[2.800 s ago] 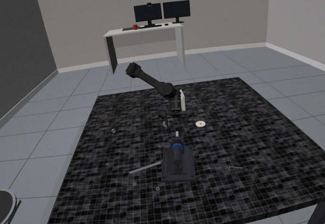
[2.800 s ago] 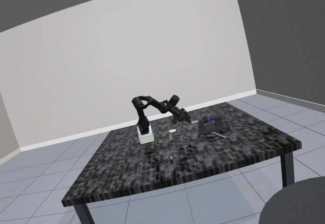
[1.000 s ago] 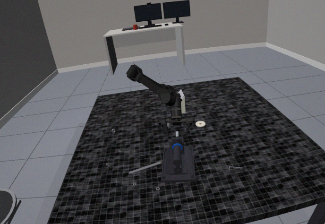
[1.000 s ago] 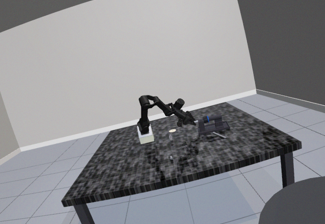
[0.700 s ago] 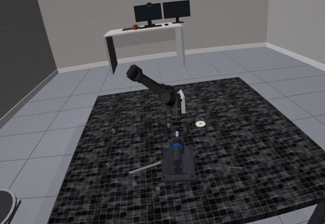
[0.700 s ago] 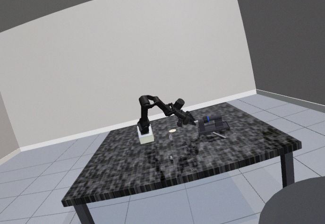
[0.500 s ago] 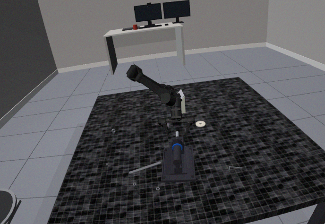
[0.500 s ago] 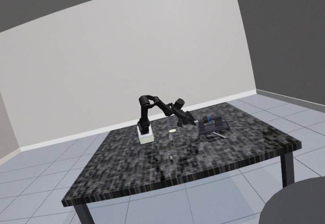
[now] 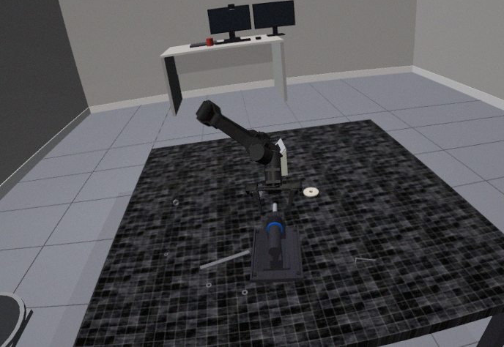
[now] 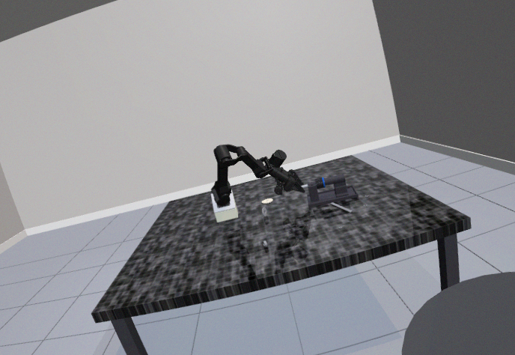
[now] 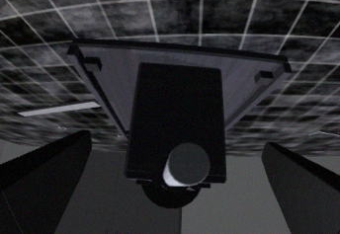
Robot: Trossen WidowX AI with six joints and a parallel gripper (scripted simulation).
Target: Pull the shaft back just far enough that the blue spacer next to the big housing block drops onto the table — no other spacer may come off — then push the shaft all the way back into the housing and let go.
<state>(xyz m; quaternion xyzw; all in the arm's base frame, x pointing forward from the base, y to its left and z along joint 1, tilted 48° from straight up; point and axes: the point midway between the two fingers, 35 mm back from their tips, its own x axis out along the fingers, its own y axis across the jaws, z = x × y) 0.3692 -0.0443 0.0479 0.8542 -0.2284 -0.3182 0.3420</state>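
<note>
Now: the grey shaft 4 cm ahead of my gripper tip, 1 cm to the right of it and 1 cm above it. Round my gripper tip: white disc 18 cm behind, 17 cm to the left, 6 cm below; then blue spacer 9 cm ahead, 2 cm to the right, 1 cm above; then bent key 22 cm to the left, 21 cm ahead, 7 cm below.
</note>
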